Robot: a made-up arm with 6 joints.
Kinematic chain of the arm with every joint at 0, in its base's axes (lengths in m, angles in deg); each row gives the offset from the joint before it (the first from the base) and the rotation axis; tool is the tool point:
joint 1: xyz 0 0 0.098 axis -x
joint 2: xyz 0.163 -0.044 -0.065 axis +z
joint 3: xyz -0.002 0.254 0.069 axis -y
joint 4: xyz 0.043 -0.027 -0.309 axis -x
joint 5: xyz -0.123 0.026 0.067 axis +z
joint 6: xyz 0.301 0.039 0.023 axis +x
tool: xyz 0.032 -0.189 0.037
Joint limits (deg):
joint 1: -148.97..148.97
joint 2: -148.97..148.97
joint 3: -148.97..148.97
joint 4: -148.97..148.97
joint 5: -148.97..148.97
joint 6: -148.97..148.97
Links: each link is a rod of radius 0.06 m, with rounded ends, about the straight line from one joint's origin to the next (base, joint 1, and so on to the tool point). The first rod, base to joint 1, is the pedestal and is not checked.
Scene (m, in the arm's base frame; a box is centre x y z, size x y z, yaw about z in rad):
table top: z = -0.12
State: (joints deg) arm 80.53 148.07 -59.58 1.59 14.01 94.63
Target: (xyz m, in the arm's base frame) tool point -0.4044 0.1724 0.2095
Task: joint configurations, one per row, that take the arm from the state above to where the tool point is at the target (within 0.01 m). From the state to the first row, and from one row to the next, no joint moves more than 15 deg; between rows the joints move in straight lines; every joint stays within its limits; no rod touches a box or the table.
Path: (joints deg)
1: 90.30 133.94 -66.79 -8.84 27.98 103.89
2: 100.08 119.80 -73.99 -19.26 41.94 113.15
3: 109.85 105.67 -81.20 -29.69 55.91 122.42
4: 119.63 91.53 -88.40 -40.11 69.87 131.68

